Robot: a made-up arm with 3 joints. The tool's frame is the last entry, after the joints. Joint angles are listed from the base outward. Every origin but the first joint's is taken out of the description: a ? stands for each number. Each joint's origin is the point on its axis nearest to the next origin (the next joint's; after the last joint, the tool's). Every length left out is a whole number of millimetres.
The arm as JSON. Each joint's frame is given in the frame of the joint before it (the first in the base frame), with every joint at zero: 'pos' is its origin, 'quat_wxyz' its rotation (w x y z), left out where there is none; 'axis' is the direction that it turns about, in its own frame. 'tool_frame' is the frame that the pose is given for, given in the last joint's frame.
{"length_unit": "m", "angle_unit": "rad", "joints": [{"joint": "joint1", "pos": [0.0, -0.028, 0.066], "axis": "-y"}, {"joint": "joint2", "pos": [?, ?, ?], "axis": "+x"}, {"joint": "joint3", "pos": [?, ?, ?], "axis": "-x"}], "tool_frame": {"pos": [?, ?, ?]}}
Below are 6 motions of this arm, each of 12 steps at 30 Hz.
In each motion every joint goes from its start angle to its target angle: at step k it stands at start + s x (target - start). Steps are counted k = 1, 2, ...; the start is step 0. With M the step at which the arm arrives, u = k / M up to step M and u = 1 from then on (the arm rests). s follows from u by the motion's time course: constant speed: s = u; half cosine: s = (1 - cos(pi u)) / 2; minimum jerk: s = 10 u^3 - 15 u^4 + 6 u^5.
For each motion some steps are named. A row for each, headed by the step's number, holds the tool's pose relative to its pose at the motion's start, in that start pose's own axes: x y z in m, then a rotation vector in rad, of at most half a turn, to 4 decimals.
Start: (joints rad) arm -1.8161 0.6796 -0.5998
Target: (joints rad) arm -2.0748 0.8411 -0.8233
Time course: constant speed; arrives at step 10
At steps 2, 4, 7, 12:
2: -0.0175 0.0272 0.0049 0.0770 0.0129 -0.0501
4: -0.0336 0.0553 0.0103 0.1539 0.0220 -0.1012
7: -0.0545 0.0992 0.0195 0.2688 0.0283 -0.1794
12: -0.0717 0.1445 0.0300 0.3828 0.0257 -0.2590

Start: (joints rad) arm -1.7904 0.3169 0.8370
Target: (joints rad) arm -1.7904 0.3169 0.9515
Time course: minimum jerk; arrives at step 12
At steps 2, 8, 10, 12:
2: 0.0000 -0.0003 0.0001 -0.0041 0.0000 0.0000
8: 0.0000 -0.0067 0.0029 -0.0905 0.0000 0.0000
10: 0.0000 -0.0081 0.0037 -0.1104 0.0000 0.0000
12: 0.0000 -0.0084 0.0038 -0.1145 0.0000 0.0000

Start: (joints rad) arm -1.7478 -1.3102 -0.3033
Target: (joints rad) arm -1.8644 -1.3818 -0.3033
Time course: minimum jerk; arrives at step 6
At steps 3, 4, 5, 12:
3: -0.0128 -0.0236 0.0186 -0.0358 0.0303 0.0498
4: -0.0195 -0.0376 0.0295 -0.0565 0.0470 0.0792
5: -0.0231 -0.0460 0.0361 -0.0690 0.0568 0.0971
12: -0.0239 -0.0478 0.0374 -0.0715 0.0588 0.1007

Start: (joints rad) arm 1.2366 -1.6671 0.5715
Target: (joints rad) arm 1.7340 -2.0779 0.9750
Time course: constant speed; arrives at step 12
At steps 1, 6, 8, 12:
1: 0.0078 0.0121 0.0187 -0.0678 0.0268 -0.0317
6: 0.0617 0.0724 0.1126 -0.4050 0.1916 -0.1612
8: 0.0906 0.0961 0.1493 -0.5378 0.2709 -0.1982
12: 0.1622 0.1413 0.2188 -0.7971 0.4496 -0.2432

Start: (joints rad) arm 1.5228 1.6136 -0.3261
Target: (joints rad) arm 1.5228 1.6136 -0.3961
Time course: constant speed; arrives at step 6
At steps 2, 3, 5, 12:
2: 0.0000 0.0018 -0.0007 0.0233 0.0000 0.0000
3: 0.0000 0.0026 -0.0010 0.0350 0.0000 0.0000
5: 0.0000 0.0044 -0.0016 0.0583 0.0000 0.0000
12: 0.0000 0.0053 -0.0018 0.0700 0.0000 0.0000

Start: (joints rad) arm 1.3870 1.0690 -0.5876
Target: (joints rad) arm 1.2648 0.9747 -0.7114
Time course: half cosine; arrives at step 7
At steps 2, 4, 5, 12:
2: -0.0084 0.0140 -0.0008 0.0056 -0.0020 -0.0229
4: -0.0258 0.0461 -0.0028 0.0180 -0.0071 -0.0744
5: -0.0333 0.0616 -0.0039 0.0239 -0.0097 -0.0987
12: -0.0400 0.0763 -0.0049 0.0295 -0.0123 -0.1216

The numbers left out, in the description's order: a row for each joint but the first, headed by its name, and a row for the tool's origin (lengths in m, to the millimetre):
joint2: -0.497 0.0 -0.32
joint3: 0.0 -0.081 0.086
tool: 0.0 -0.029 -0.075

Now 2 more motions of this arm.
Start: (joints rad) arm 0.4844 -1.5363 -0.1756
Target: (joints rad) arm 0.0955 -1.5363 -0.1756
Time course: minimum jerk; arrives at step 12
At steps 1, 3, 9, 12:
1: -0.0004 -0.0010 0.0002 0.0000 0.0004 0.0019
3: -0.0086 -0.0197 0.0042 0.0000 0.0084 0.0394
9: -0.0464 -0.1792 0.0382 0.0000 0.0727 0.3410
12: -0.0476 -0.2006 0.0428 0.0000 0.0811 0.3803

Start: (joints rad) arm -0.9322 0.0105 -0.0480
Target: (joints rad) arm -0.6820 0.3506 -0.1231
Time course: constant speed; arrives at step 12
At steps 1, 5, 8, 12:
1: 0.0067 -0.0005 -0.0134 0.0346 -0.0208 0.0016
5: 0.0367 -0.0015 -0.0655 0.1728 -0.1033 0.0151
8: 0.0627 -0.0012 -0.1023 0.2762 -0.1641 0.0327
12: 0.1014 0.0006 -0.1481 0.4130 -0.2431 0.0663

